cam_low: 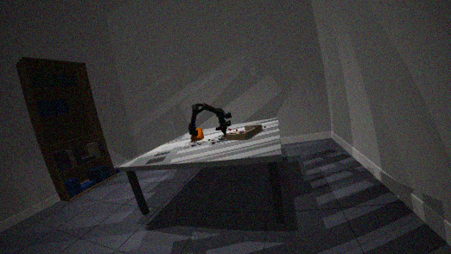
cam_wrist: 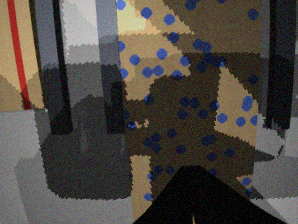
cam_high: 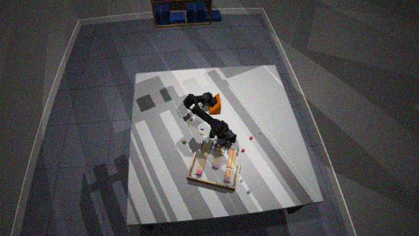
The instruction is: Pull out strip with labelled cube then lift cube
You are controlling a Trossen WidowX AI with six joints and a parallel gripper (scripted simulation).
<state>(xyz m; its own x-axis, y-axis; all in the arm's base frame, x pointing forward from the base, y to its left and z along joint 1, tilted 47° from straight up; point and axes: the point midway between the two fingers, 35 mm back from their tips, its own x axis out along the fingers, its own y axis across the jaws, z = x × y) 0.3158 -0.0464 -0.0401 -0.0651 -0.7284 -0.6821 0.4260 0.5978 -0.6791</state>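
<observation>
The strip is 8 cm ahead of my gripper tip and 4 cm to the right of it.
</observation>
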